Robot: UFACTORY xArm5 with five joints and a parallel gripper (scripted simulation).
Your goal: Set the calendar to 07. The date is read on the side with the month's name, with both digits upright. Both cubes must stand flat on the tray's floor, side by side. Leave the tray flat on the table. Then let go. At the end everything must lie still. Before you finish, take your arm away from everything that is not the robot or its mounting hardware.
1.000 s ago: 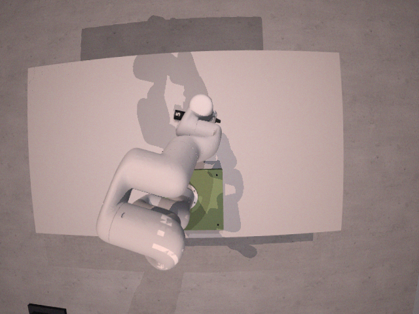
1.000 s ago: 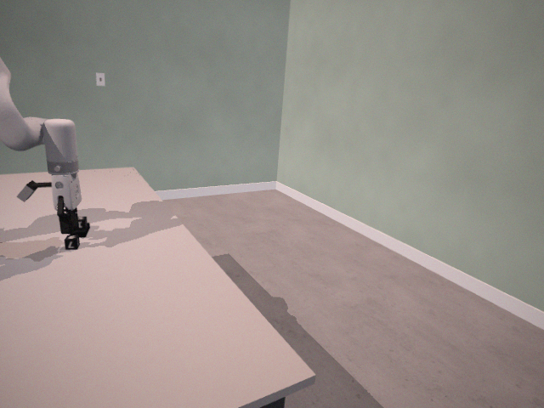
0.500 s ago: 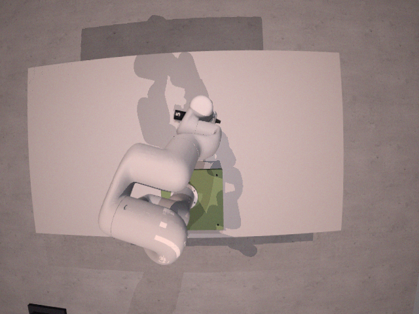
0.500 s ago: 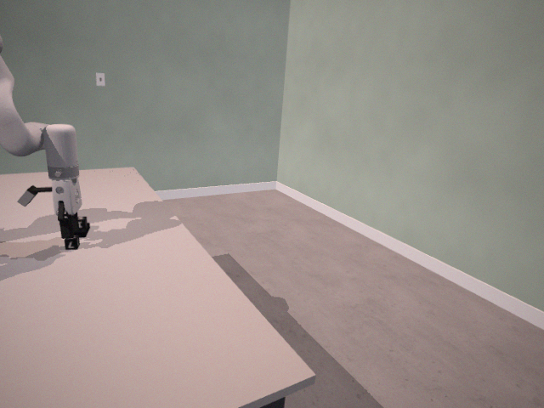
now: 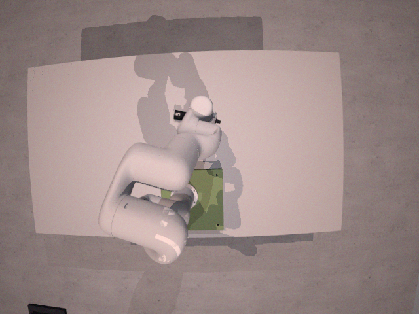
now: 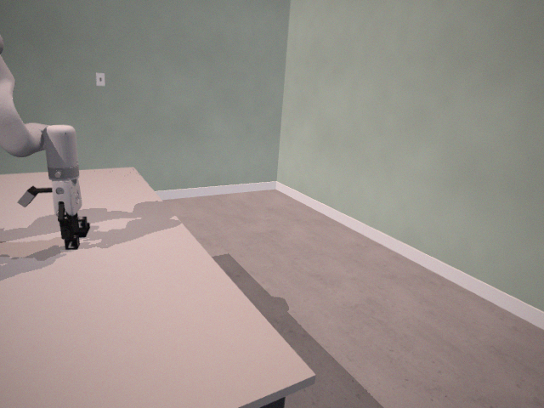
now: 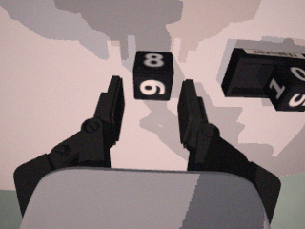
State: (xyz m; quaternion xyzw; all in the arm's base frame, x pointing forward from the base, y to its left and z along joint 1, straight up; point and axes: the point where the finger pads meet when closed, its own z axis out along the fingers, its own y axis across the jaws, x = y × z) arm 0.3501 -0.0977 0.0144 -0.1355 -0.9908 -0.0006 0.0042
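Now: hand 4 cm above the black cube. Also, from my hand: black calendar tray (3 cm ahead, 11 cm to the left, 5 cm below).
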